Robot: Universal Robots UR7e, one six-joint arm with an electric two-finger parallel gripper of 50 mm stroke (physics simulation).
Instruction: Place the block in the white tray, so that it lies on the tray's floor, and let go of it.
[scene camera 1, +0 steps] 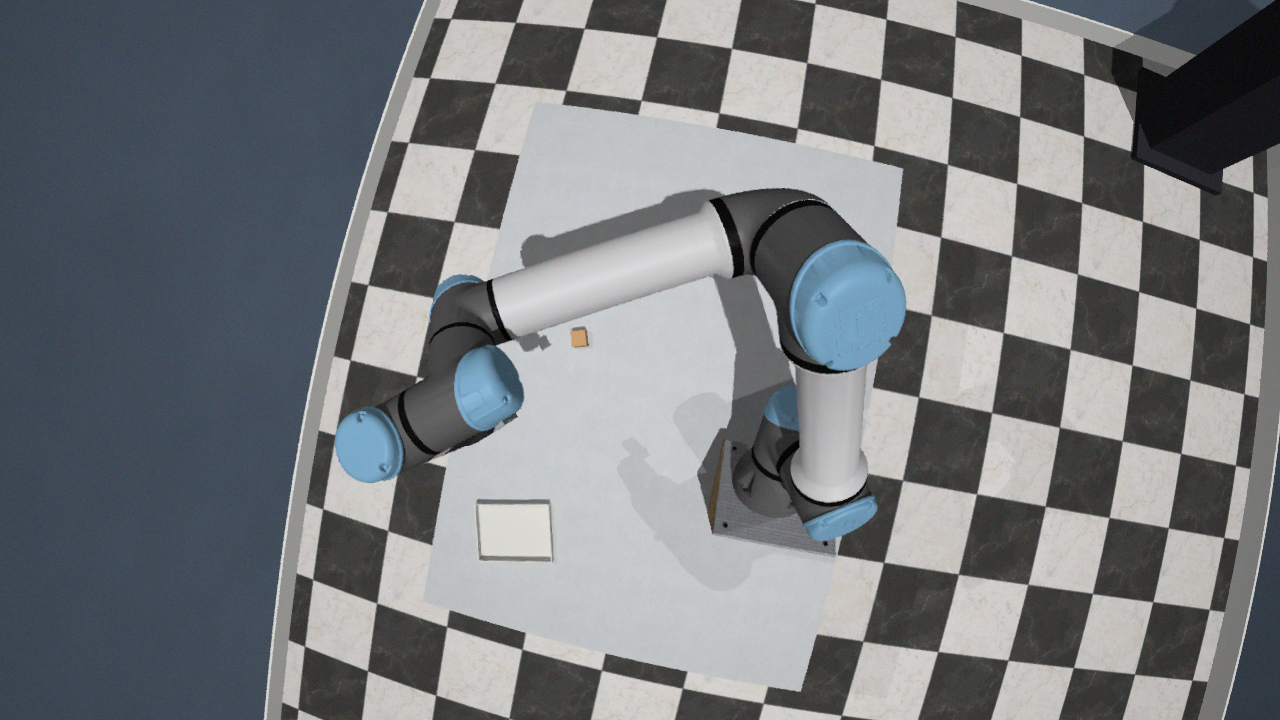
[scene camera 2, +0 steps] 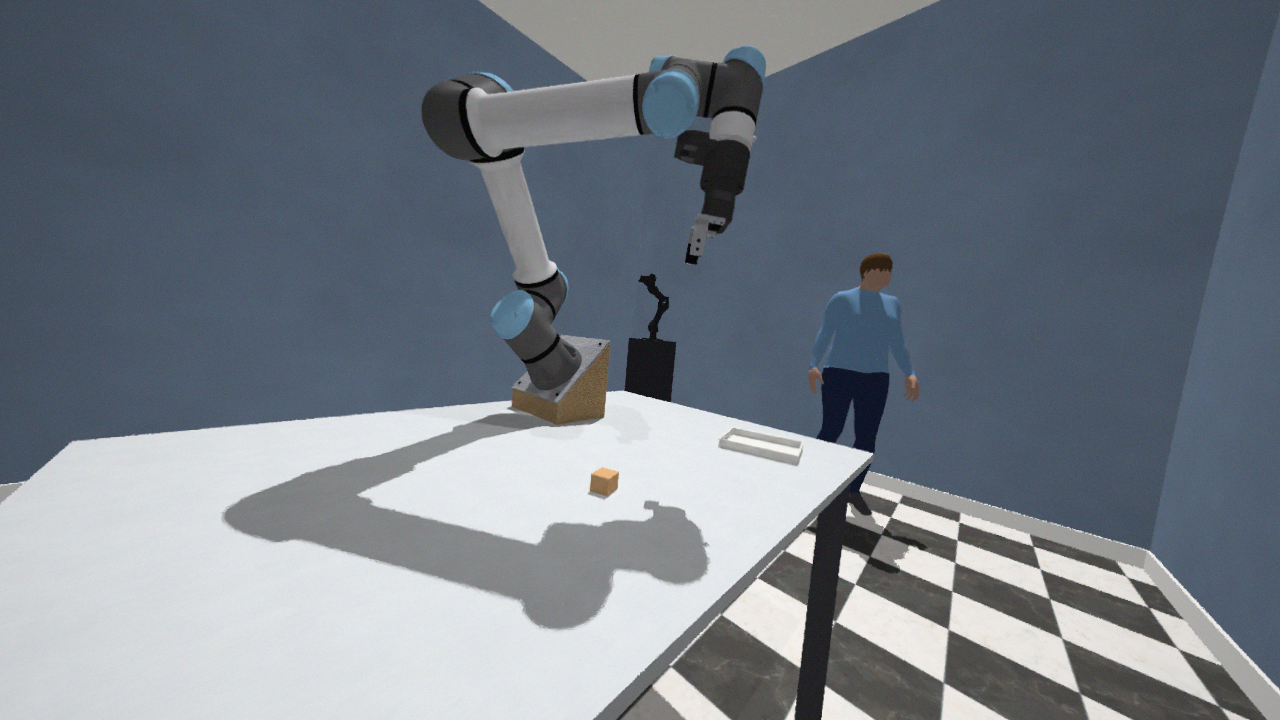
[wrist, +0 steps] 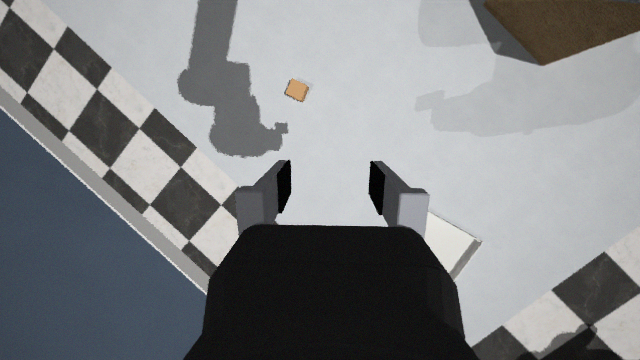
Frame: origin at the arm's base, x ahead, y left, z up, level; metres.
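Where they show: gripper, between the fingertips: (scene camera 2: 693,259) (wrist: 330,177); arm's base, origin of its link: (scene camera 1: 770,485) (scene camera 2: 558,369).
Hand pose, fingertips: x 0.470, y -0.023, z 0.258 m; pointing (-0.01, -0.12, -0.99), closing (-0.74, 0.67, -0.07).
Each offset is from my fingertips to the centre of the thing. Level surfaces: height alone.
A small orange block @[0.010 m back, 0.148 m right, 0.369 m down] (scene camera 1: 580,337) (scene camera 2: 604,481) (wrist: 297,90) lies on the table, apart from the tray. The white tray @[0.007 m ahead, 0.302 m left, 0.373 m down] (scene camera 1: 514,559) (scene camera 2: 760,452) (wrist: 466,259) is a shallow rectangle with low walls; its floor shows bare in scene camera 1. In the wrist view part of the tray is hidden behind the right finger and the gripper body. My gripper (scene camera 2: 692,258) (wrist: 330,177) is open and empty, high above the table, with the block ahead of the fingers in the wrist view. In scene camera 1 the fingers are hidden under the wrist.
The white table @[0.383 m down] (scene camera 1: 626,626) (scene camera 2: 179,537) bears my arm's wedge-shaped base (scene camera 1: 769,528) (scene camera 2: 581,398). A person in blue (scene camera 2: 864,331) stands on the floor beyond the tray's end of the table. A black pedestal with a small dark arm (scene camera 2: 650,367) stands behind the table.
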